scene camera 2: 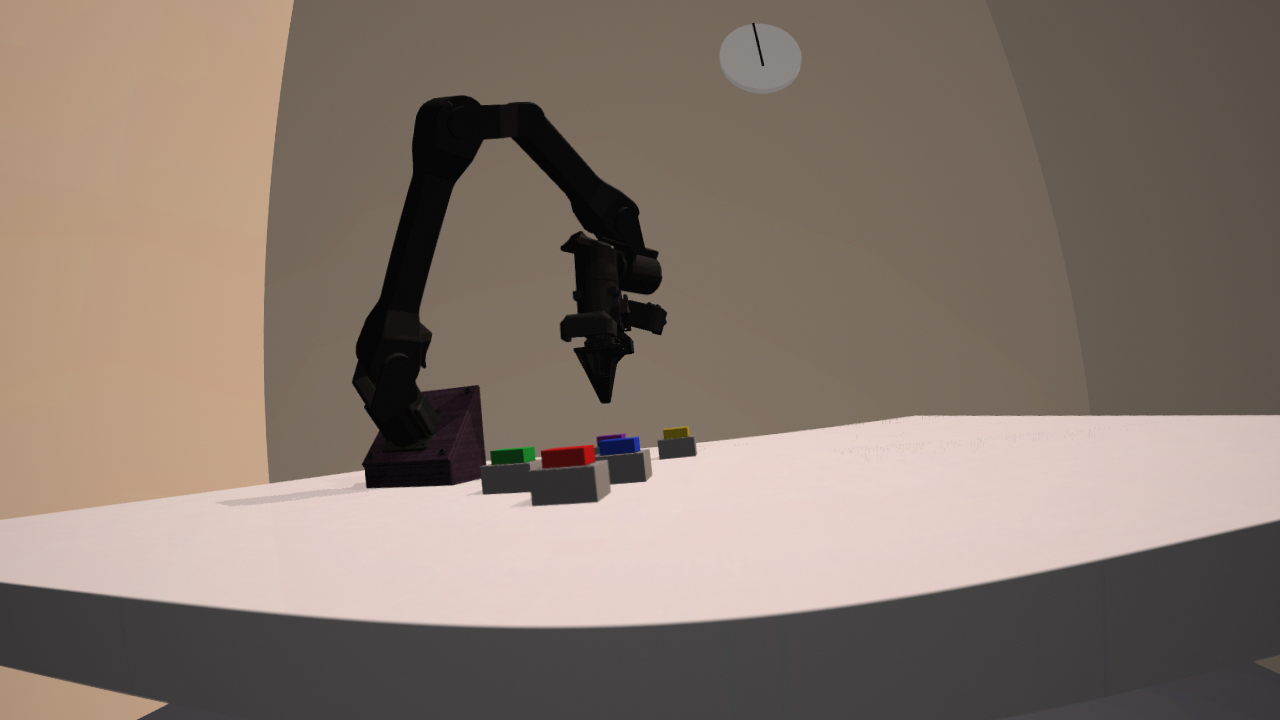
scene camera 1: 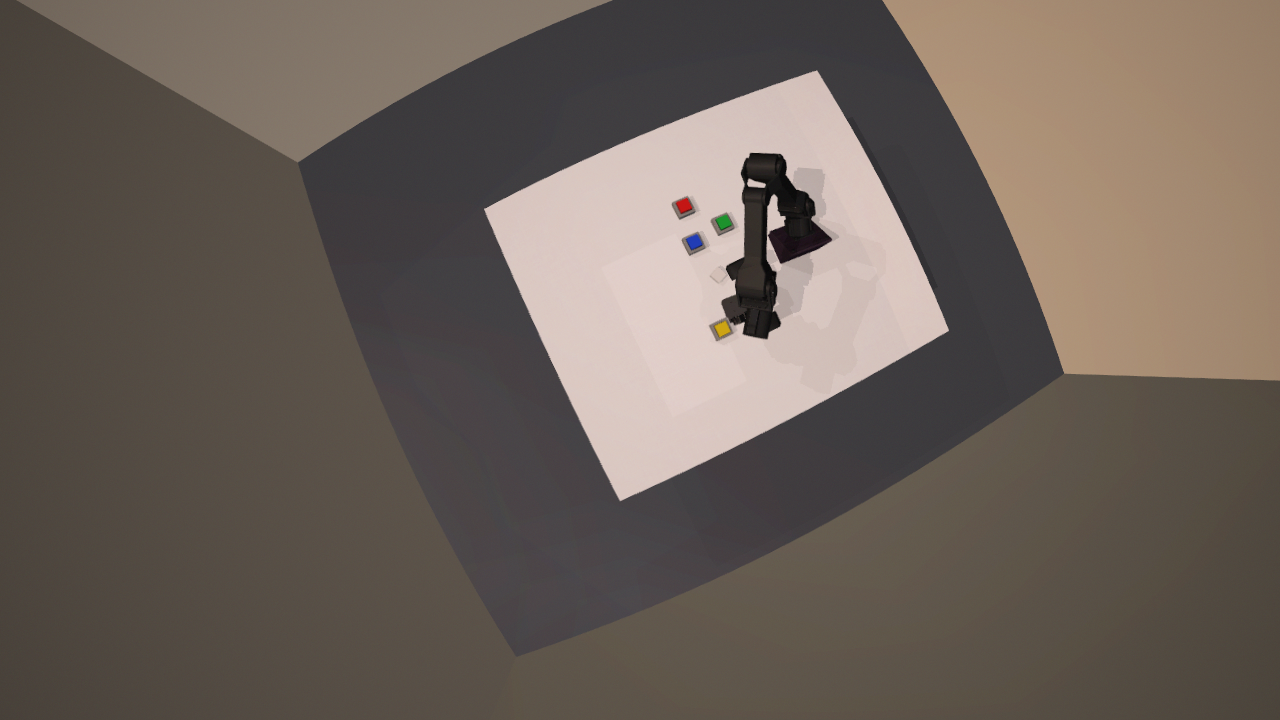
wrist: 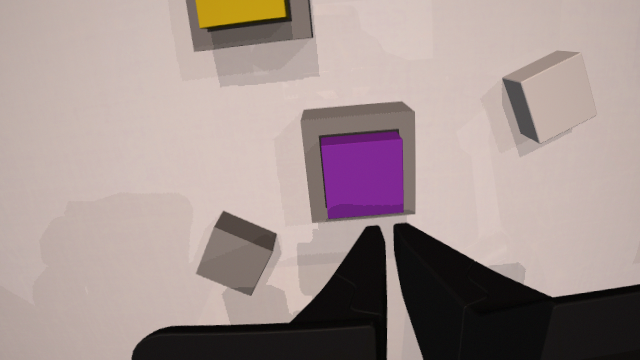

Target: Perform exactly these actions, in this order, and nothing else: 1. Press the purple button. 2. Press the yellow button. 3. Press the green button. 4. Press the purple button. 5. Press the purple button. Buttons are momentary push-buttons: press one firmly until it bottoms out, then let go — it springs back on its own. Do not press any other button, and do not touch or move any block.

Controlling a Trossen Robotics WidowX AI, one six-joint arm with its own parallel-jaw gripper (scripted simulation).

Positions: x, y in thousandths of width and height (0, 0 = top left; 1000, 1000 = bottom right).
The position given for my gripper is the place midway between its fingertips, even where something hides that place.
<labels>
my gripper: scene camera 2 473, 560; scene camera 1 584, 416; wrist 604, 662
grey block: wrist 373, 699; not seen in scene camera 2 (hidden by a red button)
</labels>
